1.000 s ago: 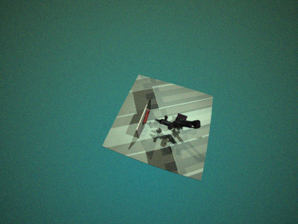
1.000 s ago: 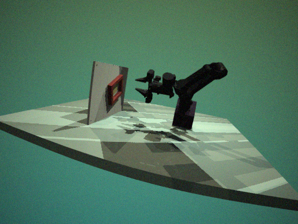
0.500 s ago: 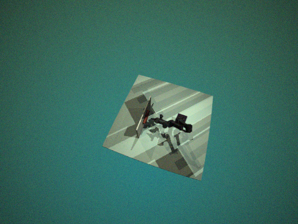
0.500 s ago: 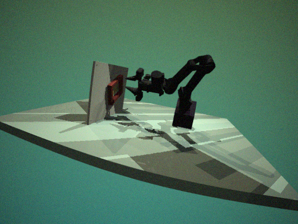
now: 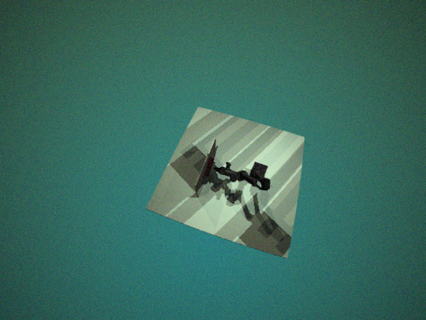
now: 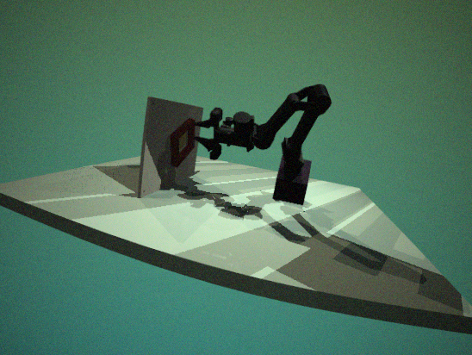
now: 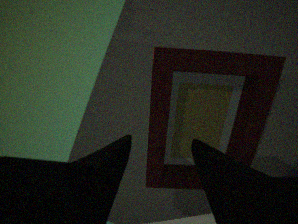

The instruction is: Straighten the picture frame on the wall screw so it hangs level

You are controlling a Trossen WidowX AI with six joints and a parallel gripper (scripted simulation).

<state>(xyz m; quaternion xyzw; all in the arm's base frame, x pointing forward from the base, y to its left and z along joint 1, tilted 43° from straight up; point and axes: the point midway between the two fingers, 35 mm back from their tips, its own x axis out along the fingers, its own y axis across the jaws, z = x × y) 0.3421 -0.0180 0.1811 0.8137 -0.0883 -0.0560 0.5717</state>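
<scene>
My gripper tip is 50 mm short of the red picture frame, 50 mm above it and 30 mm to the left of it. From my gripper tip the other things lie so: grey wall panel (60 mm below, 60 mm ahead, 10 mm to the right).
</scene>
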